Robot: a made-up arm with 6 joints. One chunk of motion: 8 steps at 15 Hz.
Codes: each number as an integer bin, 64 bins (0 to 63) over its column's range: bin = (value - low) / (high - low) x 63, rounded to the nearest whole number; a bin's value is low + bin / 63 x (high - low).
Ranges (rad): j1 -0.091..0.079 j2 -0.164..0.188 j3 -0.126..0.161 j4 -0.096..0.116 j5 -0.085..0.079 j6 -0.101..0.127
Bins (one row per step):
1: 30 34 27 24 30 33
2: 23 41 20 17 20 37
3: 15 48 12 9 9 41
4: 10 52 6 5 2 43
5: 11 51 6 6 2 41
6: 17 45 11 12 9 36
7: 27 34 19 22 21 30
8: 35 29 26 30 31 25
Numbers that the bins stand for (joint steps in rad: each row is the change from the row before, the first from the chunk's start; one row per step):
1: -0.01005 0.02597 -0.00300 -0.01524 -0.00690 0.01843
2: -0.02894 0.06508 -0.03489 -0.03879 -0.03294 0.03290
3: -0.05052 0.10419 -0.07133 -0.06571 -0.06157 0.04738
4: -0.06402 0.12654 -0.09867 -0.07917 -0.07979 0.05462
5: -0.06132 0.12095 -0.09867 -0.07581 -0.07979 0.04738
6: -0.04513 0.08743 -0.07589 -0.05562 -0.06157 0.02929
7: -0.01814 0.02597 -0.03944 -0.02197 -0.03033 0.00757
8: 0.00344 -0.00197 -0.00756 0.00495 -0.00430 -0.01052

